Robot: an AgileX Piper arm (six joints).
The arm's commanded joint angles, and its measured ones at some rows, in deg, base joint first. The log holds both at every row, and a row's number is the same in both.
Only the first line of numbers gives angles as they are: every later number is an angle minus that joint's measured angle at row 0.
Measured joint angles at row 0:
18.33 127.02 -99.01 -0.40 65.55 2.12
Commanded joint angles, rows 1 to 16:
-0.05 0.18 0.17 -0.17 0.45 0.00
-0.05 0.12 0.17 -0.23 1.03 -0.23
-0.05 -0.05 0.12 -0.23 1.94 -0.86
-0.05 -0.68 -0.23 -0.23 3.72 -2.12
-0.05 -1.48 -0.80 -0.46 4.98 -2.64
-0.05 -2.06 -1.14 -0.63 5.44 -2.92
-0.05 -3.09 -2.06 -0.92 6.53 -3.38
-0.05 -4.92 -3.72 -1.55 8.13 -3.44
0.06 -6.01 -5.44 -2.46 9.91 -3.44
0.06 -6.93 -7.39 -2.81 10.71 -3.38
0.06 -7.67 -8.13 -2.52 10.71 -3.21
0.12 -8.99 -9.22 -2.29 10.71 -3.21
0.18 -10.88 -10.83 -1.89 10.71 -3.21
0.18 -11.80 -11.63 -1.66 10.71 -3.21
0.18 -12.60 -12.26 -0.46 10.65 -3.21
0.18 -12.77 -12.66 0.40 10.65 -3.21
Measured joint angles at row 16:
0.18 -11.74 -11.69 -1.09 4.29 -2.92
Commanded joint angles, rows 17 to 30:
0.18 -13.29 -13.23 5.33 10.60 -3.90
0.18 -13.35 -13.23 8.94 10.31 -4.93
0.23 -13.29 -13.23 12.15 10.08 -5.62
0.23 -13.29 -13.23 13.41 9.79 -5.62
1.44 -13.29 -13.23 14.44 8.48 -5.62
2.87 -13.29 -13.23 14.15 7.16 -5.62
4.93 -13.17 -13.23 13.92 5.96 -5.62
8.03 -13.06 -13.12 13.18 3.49 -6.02
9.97 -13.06 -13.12 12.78 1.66 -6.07
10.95 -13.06 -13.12 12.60 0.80 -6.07
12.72 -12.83 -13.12 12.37 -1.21 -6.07
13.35 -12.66 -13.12 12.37 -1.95 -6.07
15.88 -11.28 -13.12 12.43 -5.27 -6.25
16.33 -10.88 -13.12 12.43 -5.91 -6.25
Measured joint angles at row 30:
15.13 -12.26 -12.83 12.89 -3.56 -5.62
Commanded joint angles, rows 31 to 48:
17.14 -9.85 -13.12 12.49 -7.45 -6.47
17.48 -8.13 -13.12 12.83 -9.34 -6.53
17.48 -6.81 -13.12 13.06 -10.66 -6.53
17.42 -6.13 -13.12 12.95 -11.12 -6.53
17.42 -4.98 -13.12 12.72 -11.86 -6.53
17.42 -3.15 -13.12 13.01 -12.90 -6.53
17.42 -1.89 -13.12 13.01 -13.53 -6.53
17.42 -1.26 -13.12 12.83 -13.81 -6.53
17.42 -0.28 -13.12 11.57 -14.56 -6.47
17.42 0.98 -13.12 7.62 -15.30 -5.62
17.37 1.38 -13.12 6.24 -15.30 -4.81
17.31 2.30 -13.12 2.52 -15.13 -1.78
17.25 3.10 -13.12 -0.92 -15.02 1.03
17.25 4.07 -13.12 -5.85 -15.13 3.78
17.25 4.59 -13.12 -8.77 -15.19 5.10
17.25 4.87 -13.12 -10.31 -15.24 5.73
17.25 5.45 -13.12 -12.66 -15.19 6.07
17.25 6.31 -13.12 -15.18 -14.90 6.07
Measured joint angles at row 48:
17.48 5.62 -12.83 -12.03 -15.02 5.16
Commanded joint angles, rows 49 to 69:
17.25 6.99 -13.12 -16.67 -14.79 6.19
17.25 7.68 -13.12 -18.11 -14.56 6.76
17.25 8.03 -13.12 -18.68 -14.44 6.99
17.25 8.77 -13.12 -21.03 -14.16 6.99
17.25 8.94 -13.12 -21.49 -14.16 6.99
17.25 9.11 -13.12 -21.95 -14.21 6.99
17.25 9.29 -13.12 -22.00 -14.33 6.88
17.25 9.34 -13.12 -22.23 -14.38 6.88
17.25 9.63 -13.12 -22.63 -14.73 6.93
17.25 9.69 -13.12 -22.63 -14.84 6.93
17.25 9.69 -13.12 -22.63 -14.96 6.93
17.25 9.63 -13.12 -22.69 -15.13 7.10
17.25 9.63 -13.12 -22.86 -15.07 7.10
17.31 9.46 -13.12 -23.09 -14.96 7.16
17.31 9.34 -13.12 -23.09 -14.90 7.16
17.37 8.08 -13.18 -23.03 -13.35 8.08
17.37 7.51 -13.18 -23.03 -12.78 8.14
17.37 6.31 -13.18 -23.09 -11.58 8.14
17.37 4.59 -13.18 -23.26 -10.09 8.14
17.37 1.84 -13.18 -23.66 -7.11 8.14
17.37 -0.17 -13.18 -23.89 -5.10 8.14
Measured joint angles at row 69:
17.48 2.81 -12.83 -22.75 -8.20 7.62
